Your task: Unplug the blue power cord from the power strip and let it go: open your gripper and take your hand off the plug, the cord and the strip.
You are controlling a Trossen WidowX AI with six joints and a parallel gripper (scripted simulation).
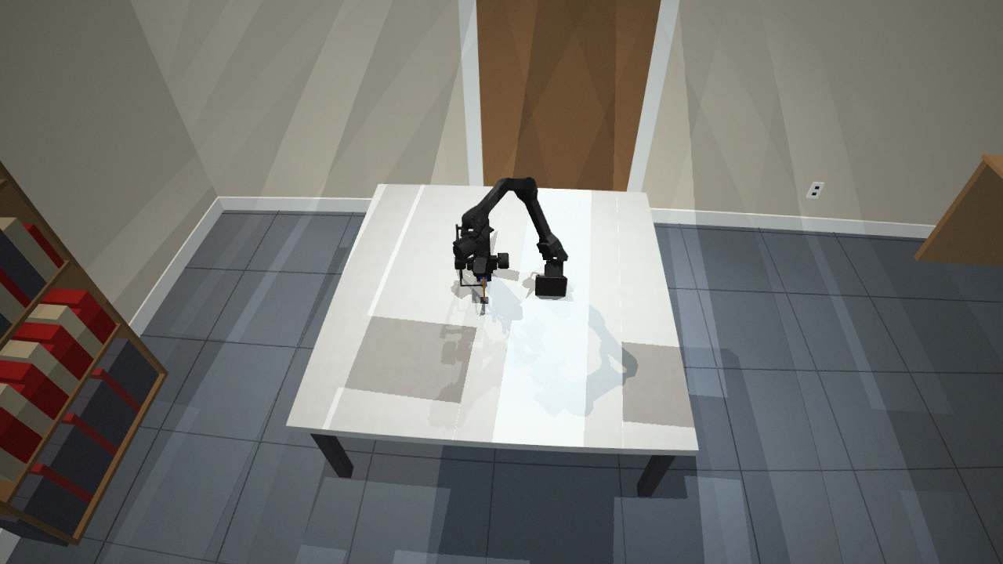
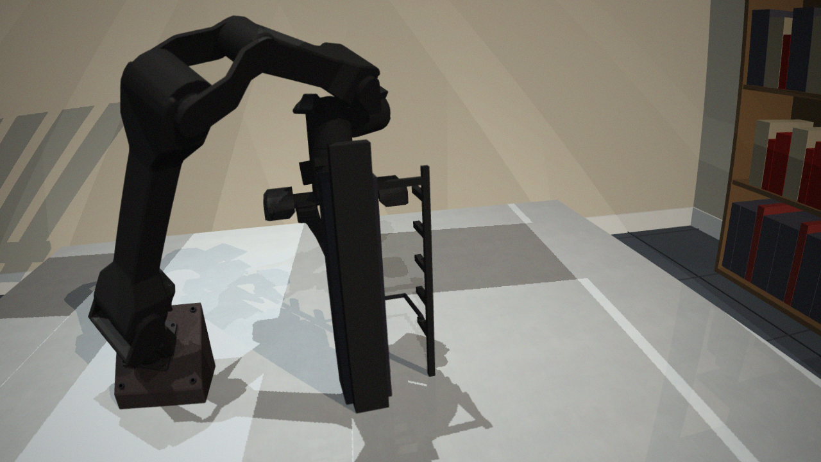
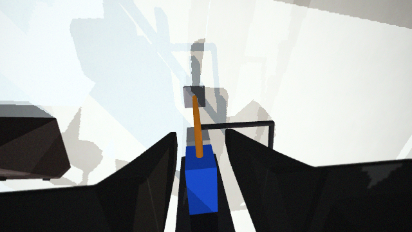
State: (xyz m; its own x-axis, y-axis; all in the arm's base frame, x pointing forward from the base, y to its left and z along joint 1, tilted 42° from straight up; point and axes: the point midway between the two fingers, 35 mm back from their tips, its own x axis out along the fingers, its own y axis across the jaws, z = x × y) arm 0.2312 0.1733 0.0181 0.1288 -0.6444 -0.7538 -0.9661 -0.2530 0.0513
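Right now the blue plug is 7 cm to the right of my gripper tip, 2 cm ahead of it and 1 cm below it. Round my gripper tip: thin black ladder-like frame (12 cm ahead, 10 cm to the right, 1 cm above).
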